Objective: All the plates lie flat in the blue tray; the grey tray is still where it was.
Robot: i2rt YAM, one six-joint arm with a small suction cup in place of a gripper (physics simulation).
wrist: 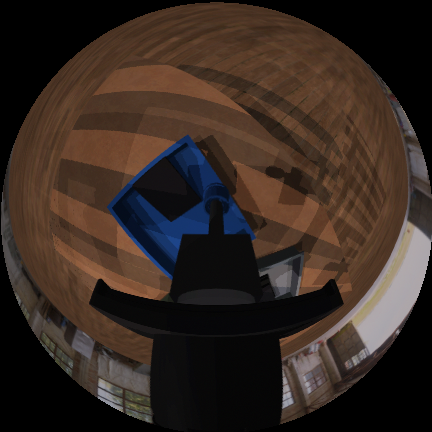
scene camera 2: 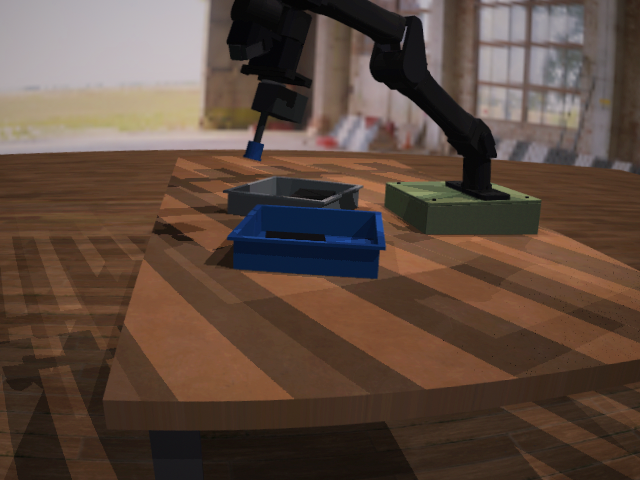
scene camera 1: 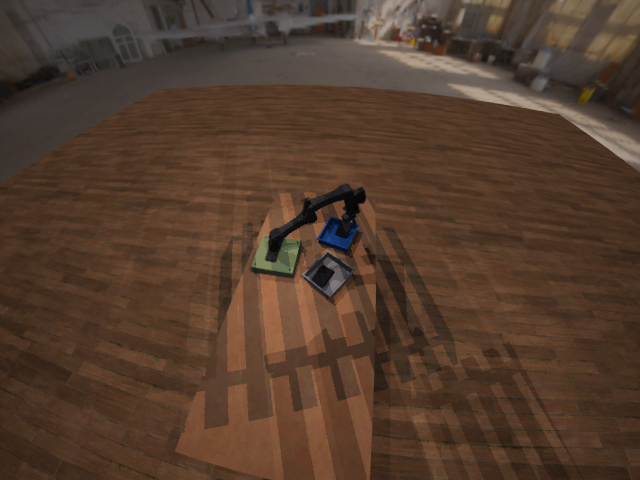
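Pixels of known places: hand at its tool point: [wrist: 215, 194] [scene camera 2: 251, 159] [scene camera 1: 354, 223]; arm's base at its link origin: [scene camera 2: 476, 192] [scene camera 1: 274, 248].
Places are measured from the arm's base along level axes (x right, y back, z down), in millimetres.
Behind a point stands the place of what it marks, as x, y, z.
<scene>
The blue tray [scene camera 1: 331, 245] {-116, -368, 48} [scene camera 2: 305, 263] {-334, -437, 52} [wrist: 172, 235] {-206, -351, 65} stands on the table. A black square plate [scene camera 2: 295, 236] {-327, -452, 14} [wrist: 167, 192] {-272, -439, 33} lies in it, to the left of the cup in the wrist view. The grey tray [scene camera 1: 341, 279] {131, -458, 65} [scene camera 2: 248, 204] {52, -485, 43} [wrist: 287, 267] {134, -465, 65} stands beside the blue tray. A black plate [scene camera 1: 323, 276] {141, -346, 37} [scene camera 2: 315, 194] {137, -328, 37} lies in it, partly hidden by the tray wall in scene camera 2; whether several are stacked there I cannot tell. My suction gripper [scene camera 1: 346, 225] {-221, -507, -83} [scene camera 2: 253, 150] [wrist: 216, 192] is open. Its blue cup holds nothing and hangs well above the trays.
The arm stands on a green base block [scene camera 1: 284, 263] {100, -93, 6} [scene camera 2: 480, 219] {-107, -40, 37} on the table, beside both trays. The trays have raised walls. The table edge [scene camera 2: 310, 408] {-690, -498, 79} runs along the front in scene camera 2. Striped shadows cross the table top.
</scene>
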